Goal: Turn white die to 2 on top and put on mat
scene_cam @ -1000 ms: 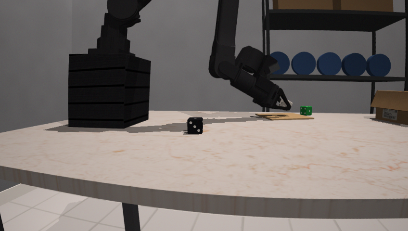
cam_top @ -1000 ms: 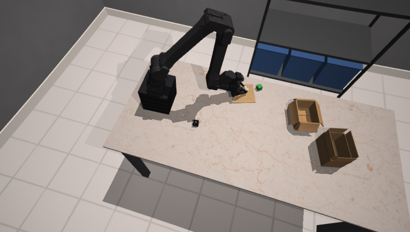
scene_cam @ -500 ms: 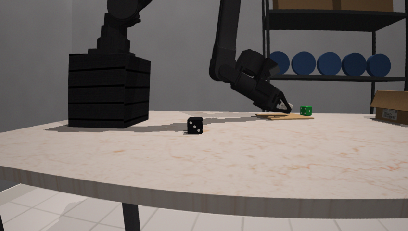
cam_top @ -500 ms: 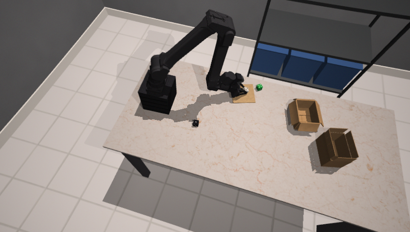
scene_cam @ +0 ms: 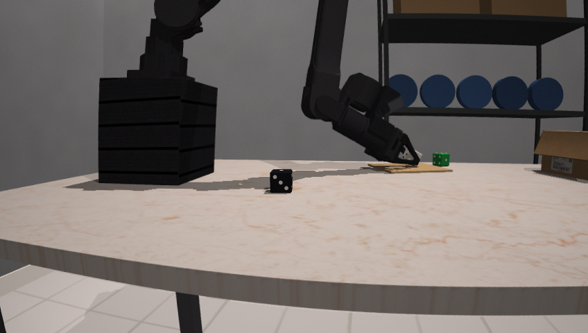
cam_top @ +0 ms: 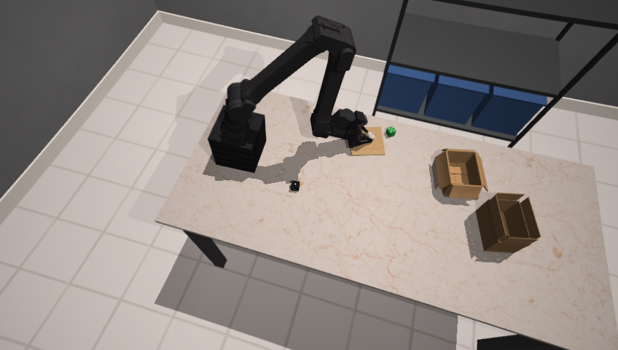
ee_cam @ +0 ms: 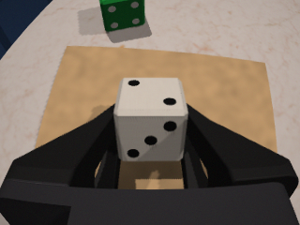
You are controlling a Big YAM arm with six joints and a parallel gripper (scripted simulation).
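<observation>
Now: the mat 2 cm below my hand, 1 cm to the right of it and 1 cm behind it. Round my hand: black die: 28 cm to the right, 25 cm behind; then green die: 8 cm ahead, 5 cm to the left.
</observation>
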